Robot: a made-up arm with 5 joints. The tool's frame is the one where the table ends. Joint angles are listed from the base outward.
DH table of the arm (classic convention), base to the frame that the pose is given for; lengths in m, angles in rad. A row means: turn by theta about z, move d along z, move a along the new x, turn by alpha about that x. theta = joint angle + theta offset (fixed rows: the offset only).
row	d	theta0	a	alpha
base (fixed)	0	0.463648	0.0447	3.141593
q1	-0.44	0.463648	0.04	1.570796
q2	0	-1.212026	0.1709	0
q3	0	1.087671	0.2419	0
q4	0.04	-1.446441	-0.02	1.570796
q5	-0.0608	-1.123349	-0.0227	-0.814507
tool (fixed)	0.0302	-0.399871	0	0
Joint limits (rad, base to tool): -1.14..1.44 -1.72..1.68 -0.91..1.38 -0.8..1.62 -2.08..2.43
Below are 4 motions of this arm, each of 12 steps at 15 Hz.
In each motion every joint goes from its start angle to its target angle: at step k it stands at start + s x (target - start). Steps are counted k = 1, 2, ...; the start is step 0. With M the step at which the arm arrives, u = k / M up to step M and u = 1 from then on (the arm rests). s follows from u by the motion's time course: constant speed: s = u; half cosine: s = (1 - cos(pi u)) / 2; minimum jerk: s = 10 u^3 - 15 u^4 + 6 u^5.
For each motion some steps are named. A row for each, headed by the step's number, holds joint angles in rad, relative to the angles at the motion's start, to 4 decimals.
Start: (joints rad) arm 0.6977 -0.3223 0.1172 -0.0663 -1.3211
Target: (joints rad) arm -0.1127 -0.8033 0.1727 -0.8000 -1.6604
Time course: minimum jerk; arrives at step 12
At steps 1, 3, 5, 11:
1: -0.0041 -0.0024 0.0003 -0.0037 -0.0017
3: -0.0839 -0.0498 0.0057 -0.0759 -0.0351
5: -0.2809 -0.1667 0.0192 -0.2543 -0.1176
11: -0.8063 -0.4786 0.0552 -0.7300 -0.3376

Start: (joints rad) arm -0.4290 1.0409 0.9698 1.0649 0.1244
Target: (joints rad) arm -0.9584 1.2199 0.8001 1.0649 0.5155
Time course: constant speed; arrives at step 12
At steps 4, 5, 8, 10, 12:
4: -0.1765 0.0597 -0.0566 0.0000 0.1304
5: -0.2206 0.0746 -0.0707 0.0000 0.1630
8: -0.3529 0.1193 -0.1131 0.0000 0.2607
10: -0.4412 0.1492 -0.1414 0.0000 0.3259
12: -0.5294 0.1790 -0.1697 0.0000 0.3911

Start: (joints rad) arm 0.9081 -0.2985 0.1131 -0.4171 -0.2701
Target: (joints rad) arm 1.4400 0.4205 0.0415 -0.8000 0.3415
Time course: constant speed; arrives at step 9
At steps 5, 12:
5: 0.2955 0.3994 -0.0398 -0.2127 0.3398
12: 0.5319 0.7190 -0.0716 -0.3829 0.6116

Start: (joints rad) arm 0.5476 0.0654 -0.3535 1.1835 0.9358
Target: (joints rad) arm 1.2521 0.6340 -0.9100 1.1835 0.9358
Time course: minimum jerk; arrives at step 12
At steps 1, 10, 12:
1: 0.0036 0.0029 -0.0028 0.0000 0.0000
10: 0.6795 0.5484 -0.5367 0.0000 0.0000
12: 0.7045 0.5686 -0.5565 0.0000 0.0000

